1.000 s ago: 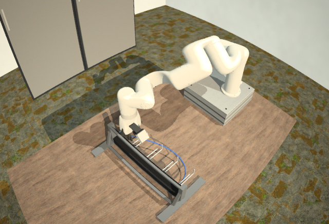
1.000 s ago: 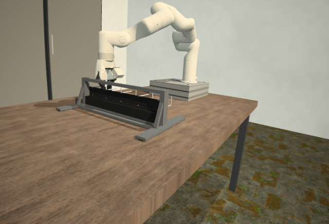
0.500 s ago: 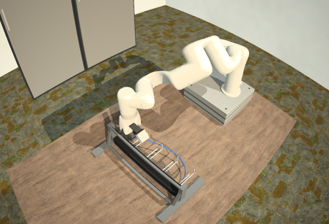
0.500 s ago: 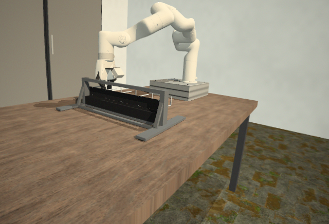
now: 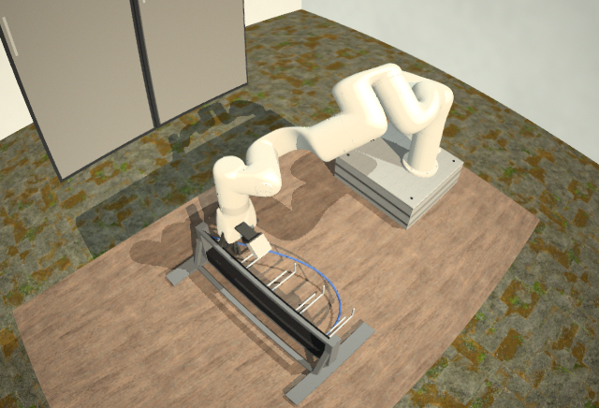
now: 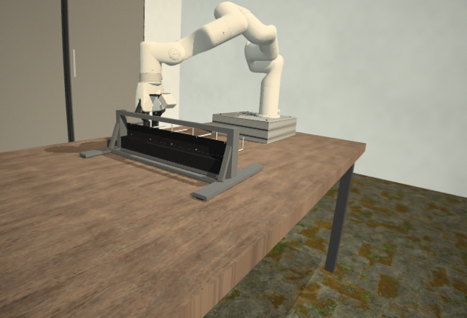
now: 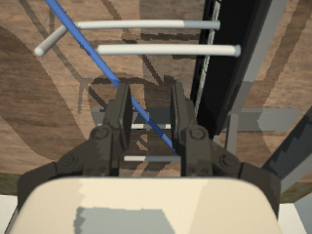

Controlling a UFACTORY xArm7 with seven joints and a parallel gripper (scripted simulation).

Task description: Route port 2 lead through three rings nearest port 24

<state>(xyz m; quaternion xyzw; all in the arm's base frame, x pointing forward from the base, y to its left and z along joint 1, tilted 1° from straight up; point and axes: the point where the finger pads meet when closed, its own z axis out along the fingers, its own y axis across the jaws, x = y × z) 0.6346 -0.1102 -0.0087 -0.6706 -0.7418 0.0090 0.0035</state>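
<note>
The grey rack lies 50 mm ahead of my hand, 150 mm to the left of it and 20 mm below it.
</note>
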